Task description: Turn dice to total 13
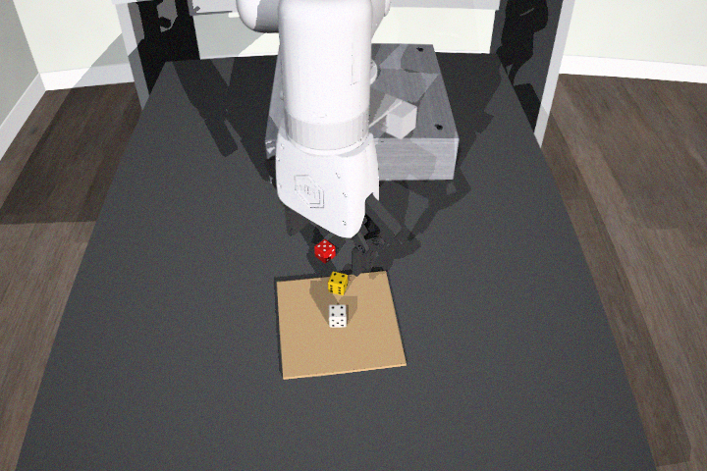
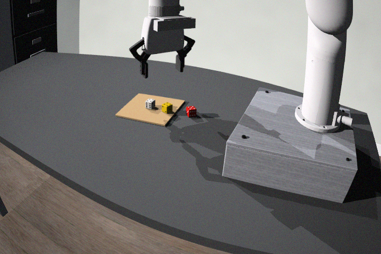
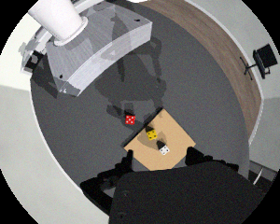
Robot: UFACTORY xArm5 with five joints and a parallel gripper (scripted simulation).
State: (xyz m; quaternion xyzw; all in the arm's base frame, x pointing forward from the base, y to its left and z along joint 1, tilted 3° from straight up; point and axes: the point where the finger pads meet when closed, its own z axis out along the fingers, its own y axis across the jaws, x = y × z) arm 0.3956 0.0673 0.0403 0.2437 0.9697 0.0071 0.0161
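My gripper is now 7 cm past the red die, 3 cm to the left of it and 10 cm above it. The rest, counted from my hand: yellow die 2 cm behind, 10 cm below; then tan mat 3 cm ahead, 1 cm to the left, 11 cm below; then white die 3 cm ahead, 1 cm to the left, 10 cm below.
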